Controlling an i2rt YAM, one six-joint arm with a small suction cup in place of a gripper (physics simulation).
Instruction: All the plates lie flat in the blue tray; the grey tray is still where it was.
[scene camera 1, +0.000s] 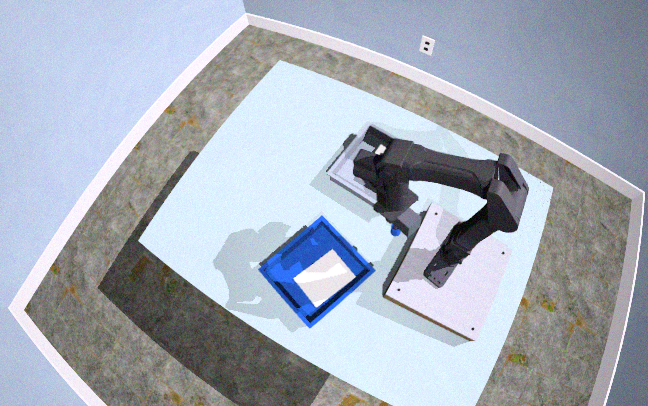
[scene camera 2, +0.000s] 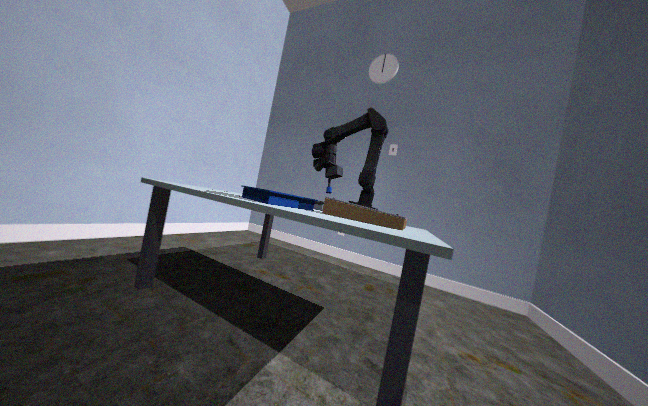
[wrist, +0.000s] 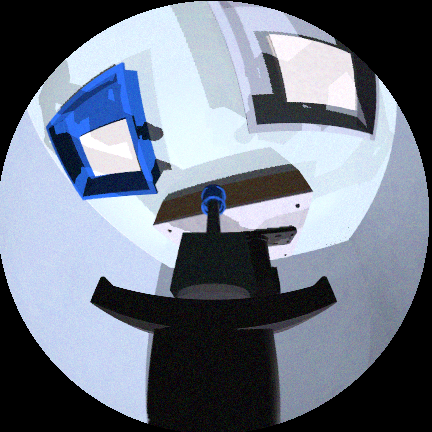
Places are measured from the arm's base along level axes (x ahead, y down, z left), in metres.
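Where they show: hand at its tool point: (scene camera 1: 395, 231) (scene camera 2: 328, 192) (wrist: 213, 194); arm's base at its link origin: (scene camera 1: 449, 255) (scene camera 2: 363, 207) (wrist: 252, 238).
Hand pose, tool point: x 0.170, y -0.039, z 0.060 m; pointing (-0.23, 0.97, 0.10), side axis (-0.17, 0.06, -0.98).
Note:
Each offset is from my tool point to the top centre of the thing. Level surfaces: height alone.
The gripper (scene camera 1: 395, 231) (scene camera 2: 328, 190) (wrist: 213, 199) is a small blue suction cup on a dark stem. It is open, with nothing on it, and hangs above the table between the two trays and the arm's base board. A white square plate @(dz +0.212, dx +0.080, dy +0.090 m) (scene camera 1: 325, 282) (wrist: 112, 152) lies flat inside the blue tray @(dz +0.216, dx +0.106, dy +0.048 m) (scene camera 1: 322, 237) (scene camera 2: 282, 201) (wrist: 102, 107); whether another lies under it I cannot tell. Another white plate @(dz -0.182, dx +0.162, dy +0.079 m) (scene camera 1: 381, 149) (wrist: 315, 72) lies inside the grey tray @(dz -0.165, dx +0.179, dy +0.048 m) (scene camera 1: 349, 162) (wrist: 246, 92). In scene camera 1 the arm hides most of that plate and part of the grey tray.
The arm stands on a raised board (scene camera 1: 450, 310) (scene camera 2: 360, 214) (wrist: 290, 215) with a white top and brown sides, beside both trays. The pale blue table @(dy +0.098 m) (scene camera 1: 225, 165) carries the board and trays. The blue tray stands apart from the grey one.

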